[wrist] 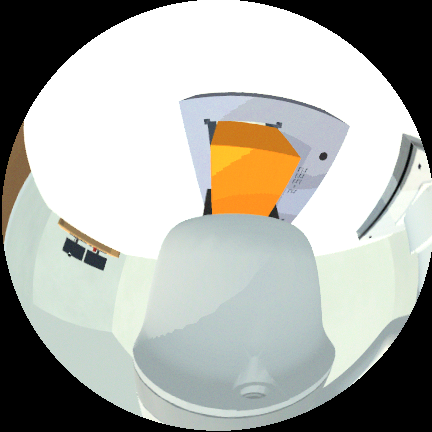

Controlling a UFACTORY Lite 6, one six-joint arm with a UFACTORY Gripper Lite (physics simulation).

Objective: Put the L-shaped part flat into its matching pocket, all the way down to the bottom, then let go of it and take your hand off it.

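Places are measured from the arm's base along level axes (x back, y down, z right), in millimetres.
Pixels of known places: hand, tool point: (pixel 238 213).
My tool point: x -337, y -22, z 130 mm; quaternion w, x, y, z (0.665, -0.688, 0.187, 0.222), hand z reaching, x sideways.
Ahead of a thing's pixels: the offset from my tool point to its top centre. "spot": to the spot under its first point.
The orange L-shaped part @(dx +5, dy -6, dz -19 mm) (pixel 250 177) shows in the wrist view above the middle, with its broad face toward the camera. My gripper (pixel 241 209) is shut on it: the dark fingers press against its left and right sides, and the grey housing hides their rear. The part stands over the pale grey plate @(spot: dx -4, dy +25, dz +46 mm) (pixel 192 130), which has a dark edge, a round dark hole at the right and small markings. Dark pocket corners peek out at the part's far end. The part hides most of the pocket, and I cannot tell how far its underside is from the pocket's bottom.
The grey gripper housing (pixel 235 280) fills the lower middle. A white device with a black strip (pixel 392 187) stands at the right edge, beside white arm parts. A wooden board (pixel 90 239) with two dark panels shows at the left. A brown surface (pixel 12 175) shows at the far left.
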